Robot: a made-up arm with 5 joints.
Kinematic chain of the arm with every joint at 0, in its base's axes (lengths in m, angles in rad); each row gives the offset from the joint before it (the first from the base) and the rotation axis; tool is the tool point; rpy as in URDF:
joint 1: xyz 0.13 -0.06 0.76 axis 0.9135 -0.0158 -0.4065
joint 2: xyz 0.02 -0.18 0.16 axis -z
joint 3: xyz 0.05 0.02 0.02 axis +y
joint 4: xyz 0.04 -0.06 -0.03 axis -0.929 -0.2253 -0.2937
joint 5: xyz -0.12 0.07 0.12 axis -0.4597 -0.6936 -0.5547
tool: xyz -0.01 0 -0.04 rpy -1.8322 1.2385 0.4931
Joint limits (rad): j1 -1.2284..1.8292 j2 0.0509..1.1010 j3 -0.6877..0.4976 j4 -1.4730..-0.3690 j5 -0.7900..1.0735
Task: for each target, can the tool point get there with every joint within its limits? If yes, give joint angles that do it. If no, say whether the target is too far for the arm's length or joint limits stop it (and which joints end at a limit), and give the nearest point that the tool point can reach.
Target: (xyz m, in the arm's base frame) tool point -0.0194 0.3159 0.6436
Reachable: no: joint limits stop it (at a limit: joint 1, joint 2, joint 4, joint 5) | nearest point 0.0918 0.0769 0.9633 | short by 0.414 m
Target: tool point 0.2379 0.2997 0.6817
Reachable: no: joint limits stop it (at a limit: joint 1, joint 2, joint 4) | nearest point 0.0979 0.0781 0.9664 | short by 0.387 m
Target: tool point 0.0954 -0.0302 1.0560
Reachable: yes | joints -0.9933 0.6678 -0.5626 -0.7653 -0.1175
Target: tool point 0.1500 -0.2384 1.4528
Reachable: no: too far | nearest point 0.1716 -0.1725 1.1819 | short by 0.280 m
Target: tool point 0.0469 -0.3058 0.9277
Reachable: yes | joints 0.3796 0.4696 -0.2291 -0.4974 -0.2669
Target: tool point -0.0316 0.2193 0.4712
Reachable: no: joint limits stop it (at a limit: joint 1, joint 3, joint 4, joint 5) | nearest point -0.1480 -0.1060 0.4875 | short by 0.346 m
